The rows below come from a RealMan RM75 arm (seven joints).
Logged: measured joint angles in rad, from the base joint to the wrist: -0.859 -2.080 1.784 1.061 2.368 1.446 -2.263; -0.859 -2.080 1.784 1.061 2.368 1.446 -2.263; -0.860 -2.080 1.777 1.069 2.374 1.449 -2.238; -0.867 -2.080 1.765 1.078 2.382 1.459 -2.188; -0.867 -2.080 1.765 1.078 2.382 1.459 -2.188; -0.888 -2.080 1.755 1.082 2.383 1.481 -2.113; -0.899 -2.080 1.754 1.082 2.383 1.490 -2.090; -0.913 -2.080 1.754 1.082 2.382 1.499 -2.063; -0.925 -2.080 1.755 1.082 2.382 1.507 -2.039; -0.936 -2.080 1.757 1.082 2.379 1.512 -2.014; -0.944 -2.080 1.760 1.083 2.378 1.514 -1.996; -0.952 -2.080 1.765 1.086 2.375 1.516 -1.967; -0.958 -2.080 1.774 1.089 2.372 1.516 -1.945; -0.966 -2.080 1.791 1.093 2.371 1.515 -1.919; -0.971 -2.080 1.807 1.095 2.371 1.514 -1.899; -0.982 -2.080 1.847 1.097 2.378 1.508 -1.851; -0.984 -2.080 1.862 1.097 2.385 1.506 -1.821; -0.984 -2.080 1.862 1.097 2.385 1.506 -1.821
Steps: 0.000 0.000 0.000 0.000 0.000 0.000 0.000; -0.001 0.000 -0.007 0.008 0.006 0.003 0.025; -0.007 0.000 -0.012 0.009 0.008 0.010 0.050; 0.000 0.000 0.000 0.000 0.000 0.000 0.000; -0.021 0.000 -0.010 0.004 0.001 0.022 0.075; -0.011 0.000 -0.001 0.000 0.000 0.009 0.023; -0.014 0.000 0.000 0.000 -0.001 0.009 0.027; -0.012 0.000 0.001 0.000 0.000 0.008 0.024; -0.011 0.000 0.002 0.000 -0.003 0.005 0.025; -0.008 0.000 0.003 0.001 -0.001 0.002 0.018; -0.008 0.000 0.005 0.003 -0.003 0.002 0.029; -0.006 0.000 0.009 0.003 -0.003 0.000 0.022; -0.008 0.000 0.017 0.004 -0.001 -0.001 0.026; -0.005 0.000 0.016 0.002 0.000 -0.001 0.020; -0.011 0.000 0.040 0.002 0.007 -0.006 0.048; -0.002 0.000 0.015 0.000 0.007 -0.002 0.030; 0.000 0.000 0.000 0.000 0.000 0.000 0.000
